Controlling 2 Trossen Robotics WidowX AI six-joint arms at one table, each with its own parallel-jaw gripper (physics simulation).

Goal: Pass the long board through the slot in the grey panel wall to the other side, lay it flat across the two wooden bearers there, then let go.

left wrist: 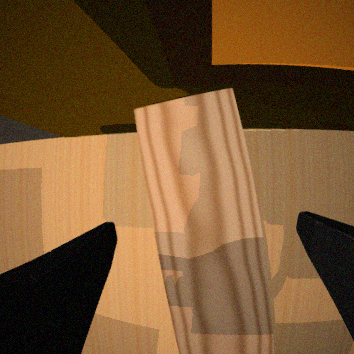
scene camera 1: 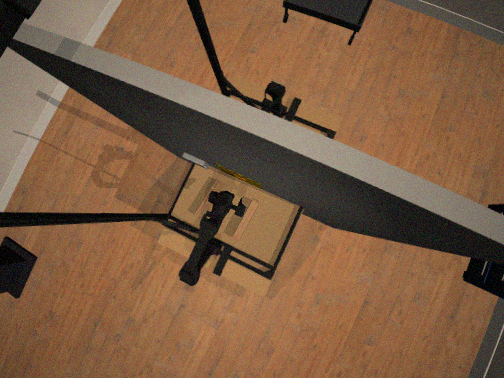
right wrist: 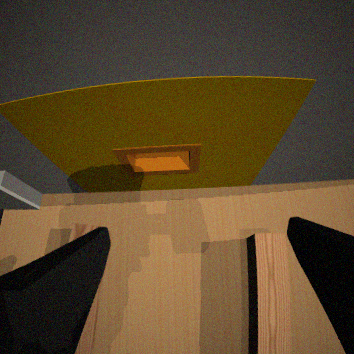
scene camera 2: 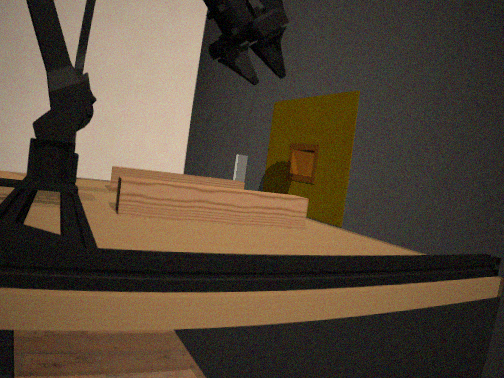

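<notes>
The long board (left wrist: pixel 215 200) lies on the left arm's table in the left wrist view. Its far end points at the wall, below and left of the orange-lined slot (left wrist: pixel 285 35) (scene camera 2: pixel 293 172) (right wrist: pixel 195 159). My left gripper (left wrist: pixel 208 227) is open, its fingers apart on either side of the board. Past the grey panel wall (scene camera 1: pixel 250 140) (scene camera 2: pixel 425 125) (right wrist: pixel 175 40), two wooden bearers stand side by side: one bearer (scene camera 2: pixel 212 201) (right wrist: pixel 273 295) (scene camera 1: pixel 248 218) and another bearer (scene camera 2: pixel 165 176) (right wrist: pixel 87 325). My right gripper (scene camera 2: pixel 269 80) (right wrist: pixel 199 232) is open and empty above them. The board does not show on that side.
A yellow panel (scene camera 1: pixel 237 175) (scene camera 2: pixel 320 115) (left wrist: pixel 40 75) (right wrist: pixel 225 110) surrounds the slot. A pale grey block (scene camera 1: pixel 195 160) (scene camera 2: pixel 240 167) (right wrist: pixel 17 189) is by the wall, beside the yellow panel. A black frame bar (scene camera 2: pixel 250 272) runs along the edge of the right arm's table (scene camera 2: pixel 250 307).
</notes>
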